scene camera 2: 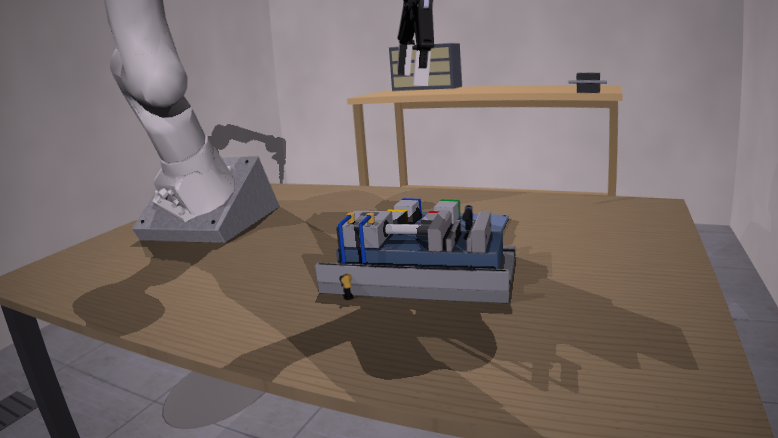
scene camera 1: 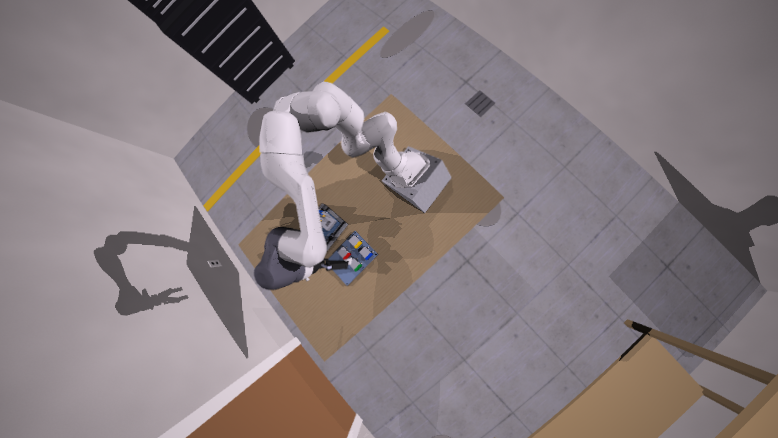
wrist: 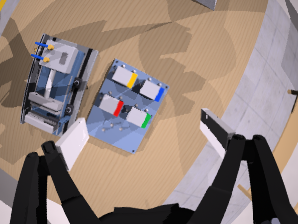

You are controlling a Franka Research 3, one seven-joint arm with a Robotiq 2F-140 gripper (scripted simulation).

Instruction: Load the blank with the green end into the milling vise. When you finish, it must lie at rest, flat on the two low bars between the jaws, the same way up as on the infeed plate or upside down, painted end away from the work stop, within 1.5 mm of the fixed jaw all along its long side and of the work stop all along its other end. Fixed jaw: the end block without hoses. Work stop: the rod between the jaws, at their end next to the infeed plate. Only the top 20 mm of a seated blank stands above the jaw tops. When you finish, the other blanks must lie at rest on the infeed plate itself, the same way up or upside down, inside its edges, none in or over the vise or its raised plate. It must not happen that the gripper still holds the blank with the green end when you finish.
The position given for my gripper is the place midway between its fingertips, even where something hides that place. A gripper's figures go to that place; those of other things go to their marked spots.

My gripper (wrist: pixel 143 123) is 0.18 m from the lens. A milling vise (wrist: pixel 60 84): 0.46 m from the lens.
